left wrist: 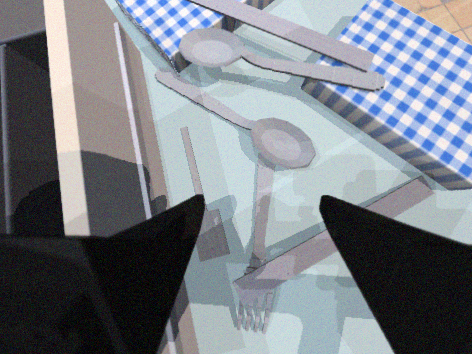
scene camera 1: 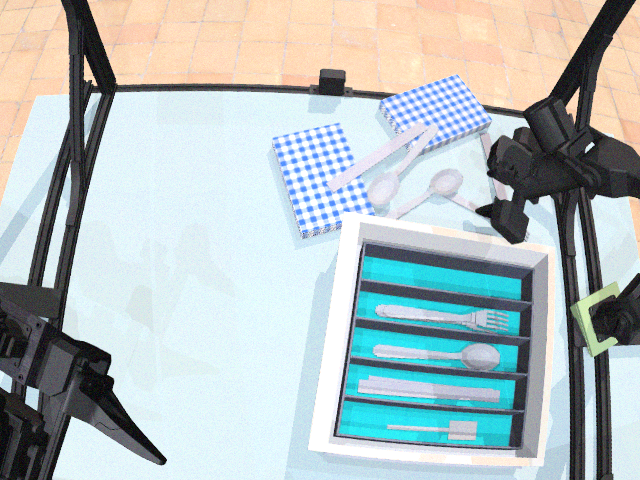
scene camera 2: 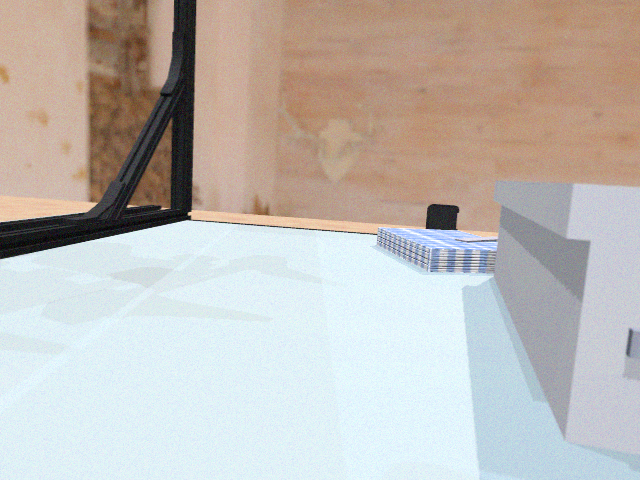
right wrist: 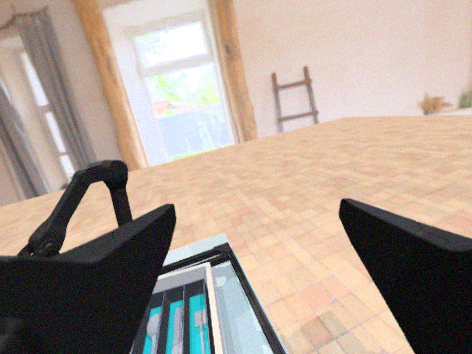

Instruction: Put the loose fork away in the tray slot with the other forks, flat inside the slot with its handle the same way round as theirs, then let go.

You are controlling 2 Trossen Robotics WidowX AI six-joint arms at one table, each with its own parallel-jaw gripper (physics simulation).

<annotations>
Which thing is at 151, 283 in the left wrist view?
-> My left gripper.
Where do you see a cutlery tray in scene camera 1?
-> At 386, 274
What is my right gripper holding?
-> Nothing.
</annotations>
